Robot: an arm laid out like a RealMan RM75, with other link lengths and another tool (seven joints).
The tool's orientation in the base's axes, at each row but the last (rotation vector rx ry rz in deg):
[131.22, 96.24, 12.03]
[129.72, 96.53, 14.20]
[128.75, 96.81, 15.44]
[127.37, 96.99, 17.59]
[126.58, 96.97, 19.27]
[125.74, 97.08, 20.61]
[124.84, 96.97, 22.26]
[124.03, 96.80, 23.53]
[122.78, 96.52, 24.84]
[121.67, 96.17, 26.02]
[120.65, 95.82, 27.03]
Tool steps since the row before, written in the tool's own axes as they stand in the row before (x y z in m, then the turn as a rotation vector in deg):
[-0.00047, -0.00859, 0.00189, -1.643, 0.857, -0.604]
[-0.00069, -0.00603, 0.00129, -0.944, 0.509, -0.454]
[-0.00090, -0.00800, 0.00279, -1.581, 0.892, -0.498]
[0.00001, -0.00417, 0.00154, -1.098, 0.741, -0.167]
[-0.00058, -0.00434, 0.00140, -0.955, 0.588, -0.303]
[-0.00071, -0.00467, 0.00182, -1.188, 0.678, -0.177]
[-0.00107, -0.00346, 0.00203, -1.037, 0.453, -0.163]
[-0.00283, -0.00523, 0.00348, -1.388, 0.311, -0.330]
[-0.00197, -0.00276, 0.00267, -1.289, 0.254, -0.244]
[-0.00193, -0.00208, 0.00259, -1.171, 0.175, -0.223]
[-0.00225, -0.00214, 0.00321, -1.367, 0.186, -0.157]
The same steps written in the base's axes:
[-0.00739, 0.00165, -0.00449, 0.097, -1.708, 0.934]
[-0.00523, 0.00074, -0.00326, 0.037, -0.971, 0.643]
[-0.00651, 0.00077, -0.00544, 0.185, -1.671, 0.846]
[-0.00315, 0.00081, -0.00303, 0.302, -1.213, 0.469]
[-0.00346, 0.00029, -0.00302, 0.152, -1.023, 0.530]
[-0.00356, 0.00017, -0.00360, 0.222, -1.283, 0.455]
[-0.00242, -0.00049, -0.00334, 0.069, -1.088, 0.344]
[-0.00367, -0.00197, -0.00549, -0.212, -1.380, 0.427]
[-0.00159, -0.00161, -0.00367, -0.197, -1.281, 0.325]
[-0.00095, -0.00173, -0.00330, -0.227, -1.152, 0.269]
[-0.00069, -0.00211, -0.00388, -0.229, -1.352, 0.216]

